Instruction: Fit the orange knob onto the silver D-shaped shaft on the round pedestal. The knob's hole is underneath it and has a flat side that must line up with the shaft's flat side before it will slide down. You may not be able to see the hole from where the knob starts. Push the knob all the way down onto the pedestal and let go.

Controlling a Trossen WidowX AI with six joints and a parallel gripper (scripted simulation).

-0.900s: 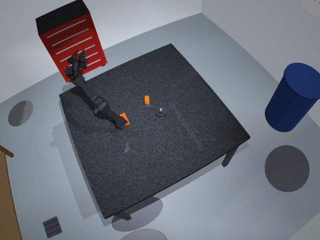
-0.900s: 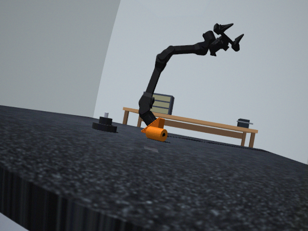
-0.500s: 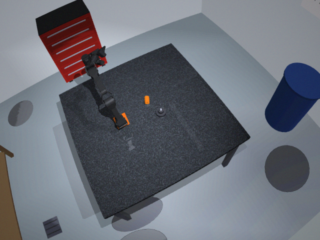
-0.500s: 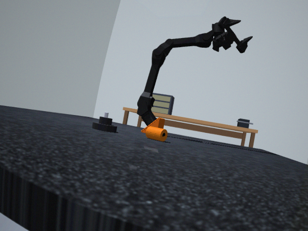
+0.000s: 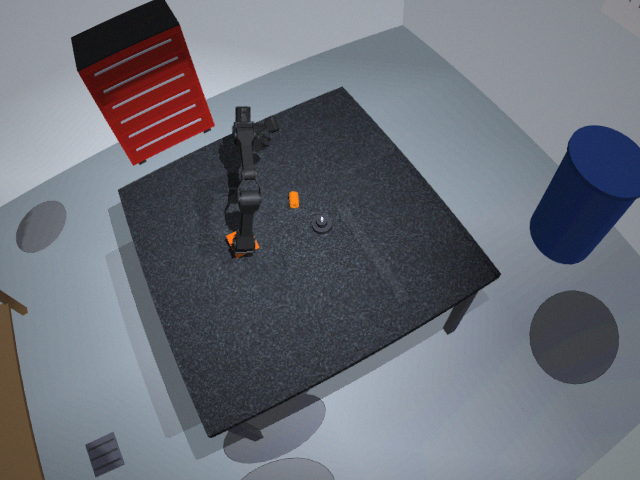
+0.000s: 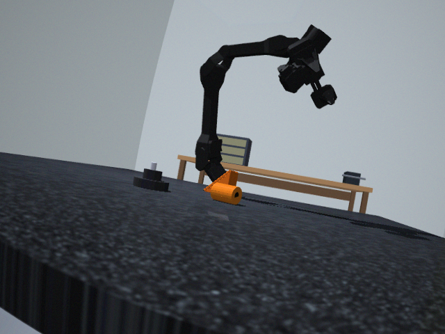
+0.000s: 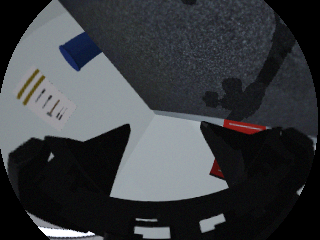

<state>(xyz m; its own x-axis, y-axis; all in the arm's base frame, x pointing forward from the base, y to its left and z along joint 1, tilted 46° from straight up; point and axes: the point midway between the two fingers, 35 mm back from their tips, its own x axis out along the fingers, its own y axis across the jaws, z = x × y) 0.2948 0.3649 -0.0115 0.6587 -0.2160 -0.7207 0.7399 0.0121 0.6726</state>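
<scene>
Now: the orange knob 270 mm below my gripper tip, 200 mm to the right of it and 30 mm behind it. Also, from my gripper tip: round black pedestal 360 mm to the right, 260 mm below, 20 mm ahead.
</scene>
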